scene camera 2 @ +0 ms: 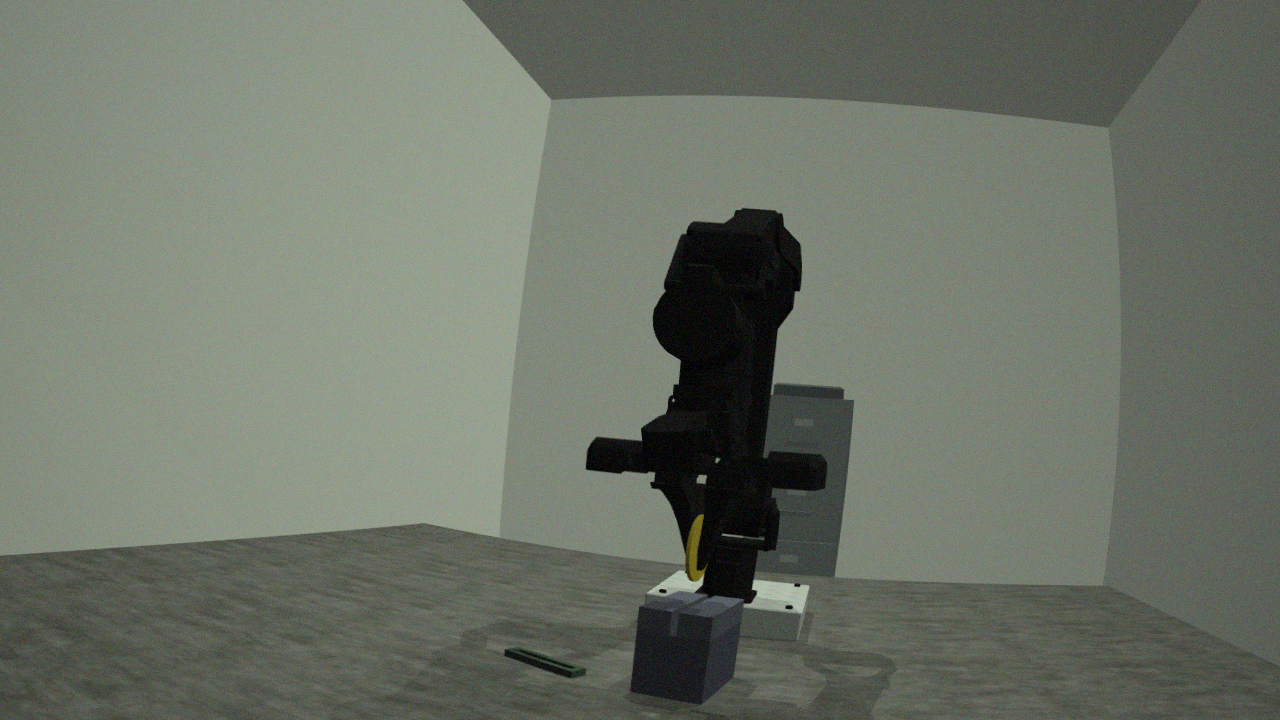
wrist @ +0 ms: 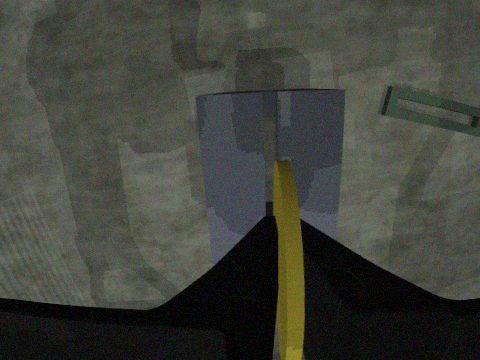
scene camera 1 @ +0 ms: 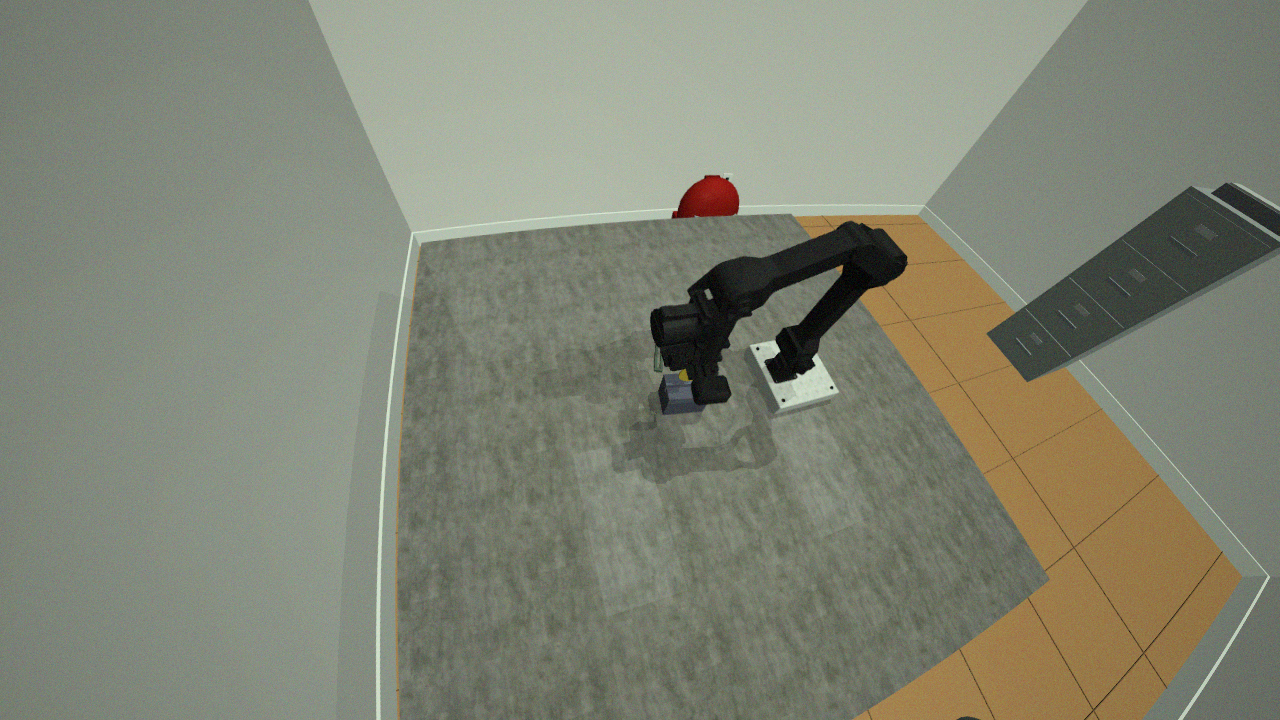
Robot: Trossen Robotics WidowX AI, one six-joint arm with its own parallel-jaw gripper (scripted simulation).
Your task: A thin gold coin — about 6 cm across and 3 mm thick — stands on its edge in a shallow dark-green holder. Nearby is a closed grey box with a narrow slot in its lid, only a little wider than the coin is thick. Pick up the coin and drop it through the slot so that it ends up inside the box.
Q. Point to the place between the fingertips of my gripper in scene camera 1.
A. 690,377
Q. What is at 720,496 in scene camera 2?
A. My gripper.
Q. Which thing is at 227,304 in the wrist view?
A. My gripper.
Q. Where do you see a gold coin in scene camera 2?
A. At 694,575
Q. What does my gripper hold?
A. A gold coin.
